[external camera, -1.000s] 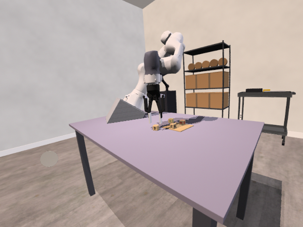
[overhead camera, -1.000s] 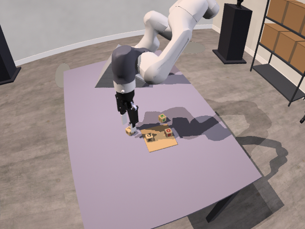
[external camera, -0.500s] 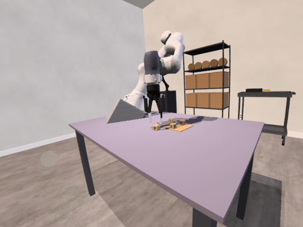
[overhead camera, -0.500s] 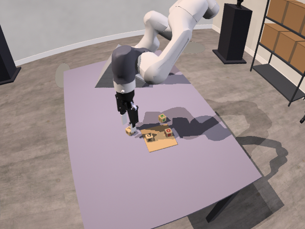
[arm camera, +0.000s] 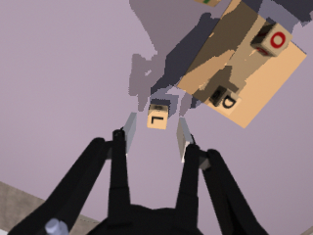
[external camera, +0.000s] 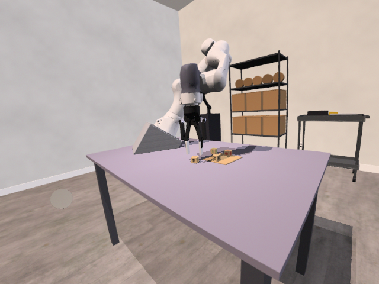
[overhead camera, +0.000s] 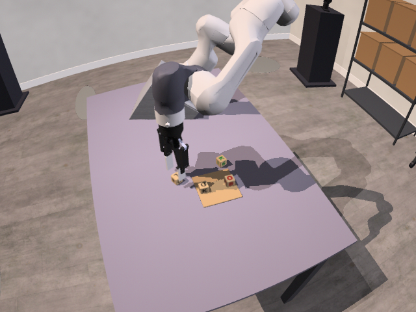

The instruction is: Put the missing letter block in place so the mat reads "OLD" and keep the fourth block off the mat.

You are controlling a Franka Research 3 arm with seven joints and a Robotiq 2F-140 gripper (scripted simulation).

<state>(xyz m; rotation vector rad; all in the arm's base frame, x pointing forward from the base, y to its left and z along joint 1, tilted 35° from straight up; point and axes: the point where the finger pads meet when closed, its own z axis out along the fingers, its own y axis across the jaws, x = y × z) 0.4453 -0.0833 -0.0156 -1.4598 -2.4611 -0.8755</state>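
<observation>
My gripper is now 6 cm above the wooden block. Also, from my hand: tan mat: 6 cm ahead, 13 cm to the left, 7 cm below.
</observation>
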